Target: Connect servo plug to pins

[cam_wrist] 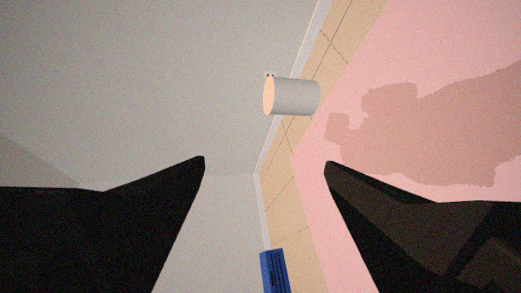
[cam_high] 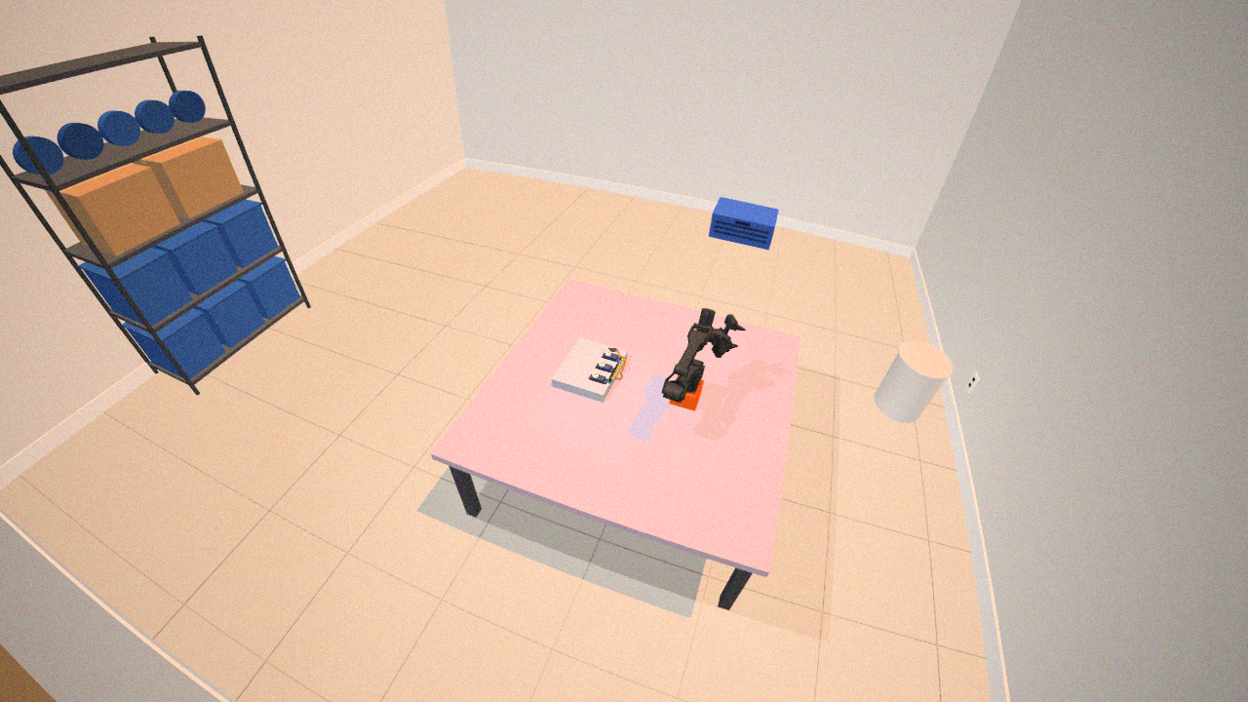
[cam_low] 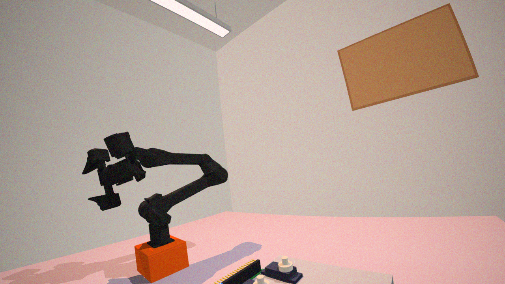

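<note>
Now: gripper tip 480 mm short of the blue band, 130 mm to the right of it and 200 mm above it. Round my gripper tip: servo (540 mm ahead, 170 mm to the left, 220 mm below); holder (640 mm ahead, 170 mm to the left, 250 mm below); black pin strip (490 mm ahead, 170 mm to the left, 210 mm below).
</note>
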